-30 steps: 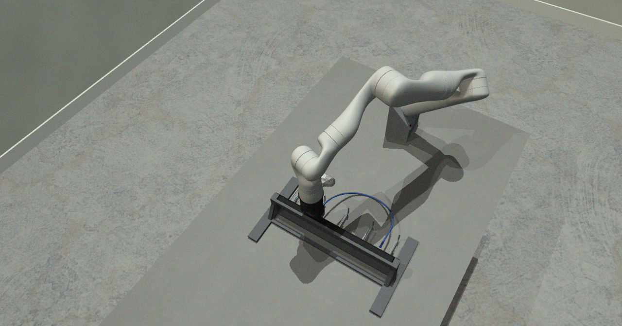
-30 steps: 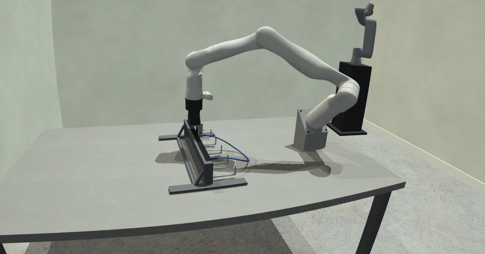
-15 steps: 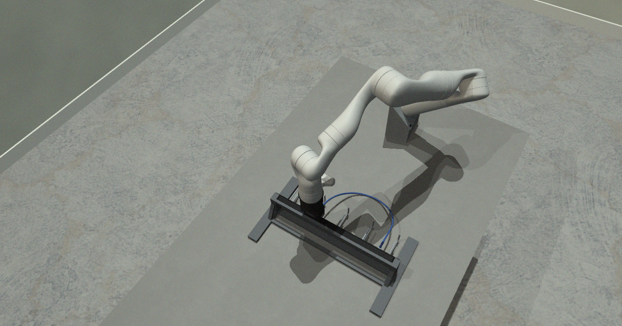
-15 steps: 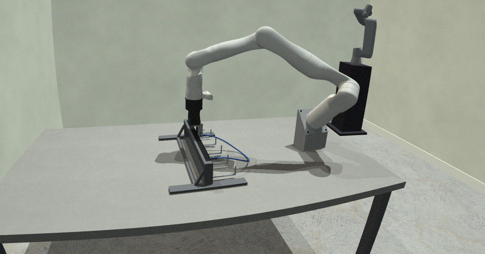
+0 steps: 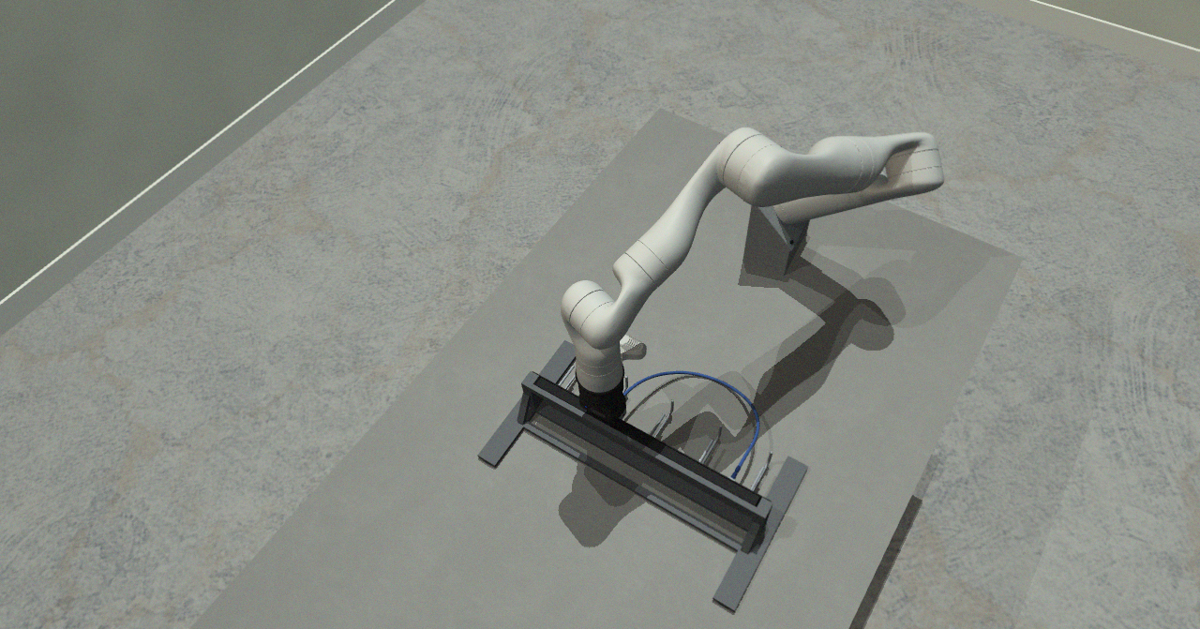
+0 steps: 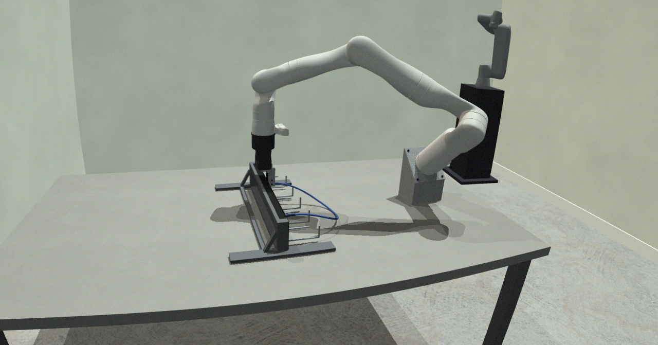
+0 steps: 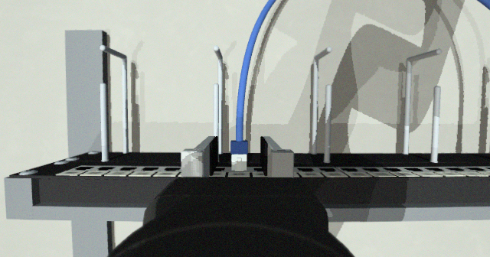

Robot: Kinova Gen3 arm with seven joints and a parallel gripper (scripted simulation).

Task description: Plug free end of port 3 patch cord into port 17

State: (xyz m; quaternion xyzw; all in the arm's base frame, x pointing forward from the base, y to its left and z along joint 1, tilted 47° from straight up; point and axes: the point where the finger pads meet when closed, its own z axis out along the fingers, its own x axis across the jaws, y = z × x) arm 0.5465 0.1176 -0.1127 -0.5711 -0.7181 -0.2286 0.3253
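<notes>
Right now my hand is 10 mm short of the plug and 10 mm above it.
</notes>
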